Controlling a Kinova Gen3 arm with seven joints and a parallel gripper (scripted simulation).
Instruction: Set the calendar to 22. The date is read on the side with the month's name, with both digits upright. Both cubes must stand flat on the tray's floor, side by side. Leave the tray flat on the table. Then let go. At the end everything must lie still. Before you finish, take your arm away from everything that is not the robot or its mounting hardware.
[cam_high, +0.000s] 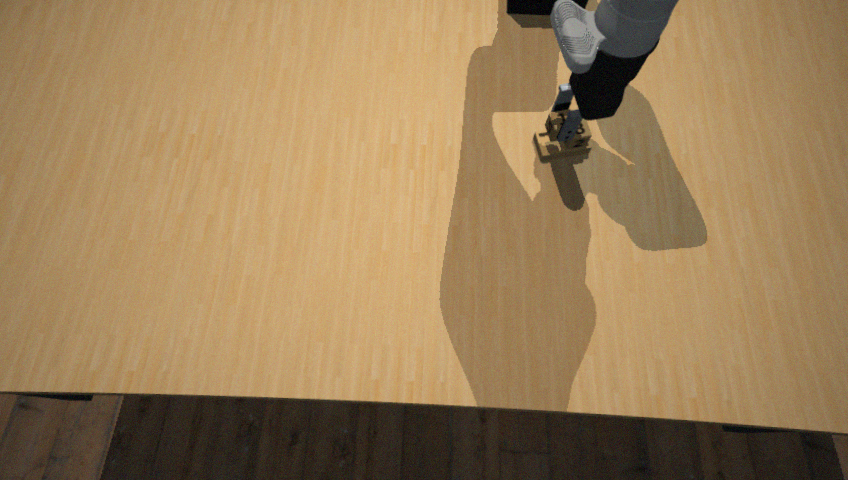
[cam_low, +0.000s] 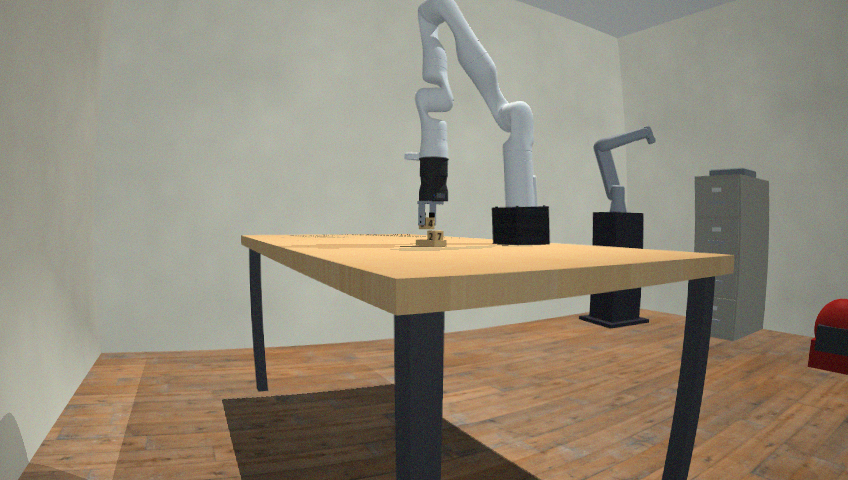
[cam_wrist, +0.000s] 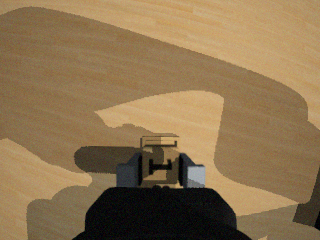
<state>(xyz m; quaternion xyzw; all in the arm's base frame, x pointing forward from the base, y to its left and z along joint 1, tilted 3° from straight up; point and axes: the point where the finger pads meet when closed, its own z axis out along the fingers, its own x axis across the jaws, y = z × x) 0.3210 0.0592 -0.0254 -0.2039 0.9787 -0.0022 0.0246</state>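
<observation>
Right now my hand is 10 mm past the wooden number cube, 30 mm to the right of it and 50 mm above it. From my hand the other things lie so: wooden calendar tray (10 mm behind, 10 mm to the left, 60 mm below).
</observation>
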